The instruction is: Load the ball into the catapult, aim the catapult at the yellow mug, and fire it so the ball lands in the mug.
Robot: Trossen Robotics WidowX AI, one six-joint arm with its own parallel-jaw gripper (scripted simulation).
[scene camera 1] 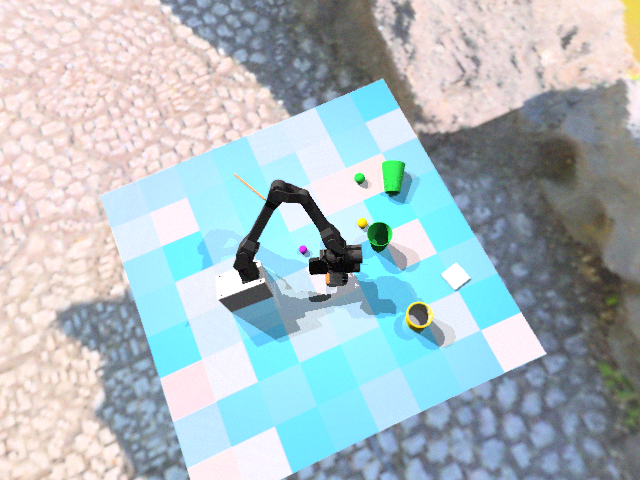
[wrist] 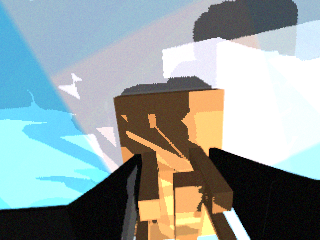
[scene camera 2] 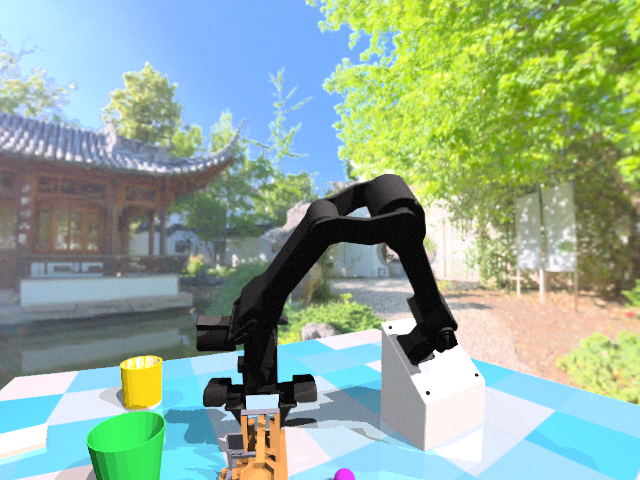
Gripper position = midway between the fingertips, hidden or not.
Note:
In view: the gripper (scene camera 2: 262,436), a wooden catapult (wrist: 173,131) and a yellow mug (scene camera 2: 141,378).
The gripper also shows in scene camera 1 (scene camera 1: 335,271) and in the wrist view (wrist: 175,156). The wrist view misses the yellow mug: it is out of frame.

